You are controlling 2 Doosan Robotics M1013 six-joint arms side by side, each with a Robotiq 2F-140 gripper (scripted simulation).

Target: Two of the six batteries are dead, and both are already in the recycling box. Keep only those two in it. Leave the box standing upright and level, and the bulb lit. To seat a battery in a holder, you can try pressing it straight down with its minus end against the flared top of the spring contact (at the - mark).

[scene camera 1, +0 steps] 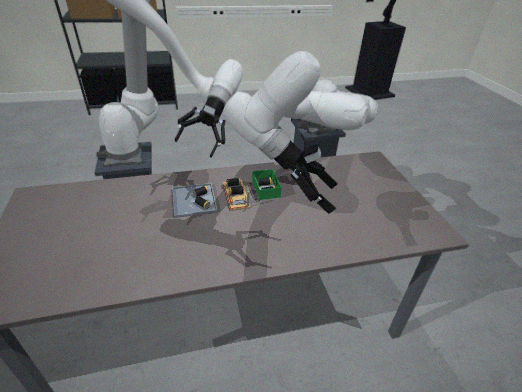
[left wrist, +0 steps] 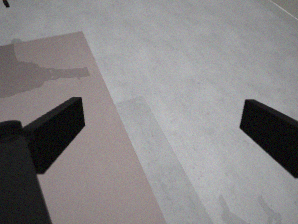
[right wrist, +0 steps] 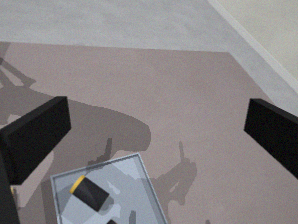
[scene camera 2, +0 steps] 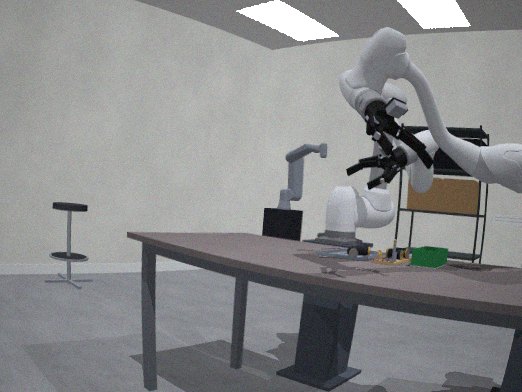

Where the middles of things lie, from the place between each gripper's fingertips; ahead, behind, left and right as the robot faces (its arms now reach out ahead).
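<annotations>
The pale blue tray (scene camera 1: 183, 200) sits 320 mm below my left hand, 520 mm behind it and 340 mm to the right of it. As for the green recycling box (scene camera 2: 425, 258), it is well below my left hand, a long way behind it and barely to the right of it.
My right hand (scene camera 2: 357, 179) is 280 mm above the pale blue tray, and it is also 30 mm past the tray and 20 mm to the left of it. From this right hand I find the green recycling box far below and far to the left.
</annotations>
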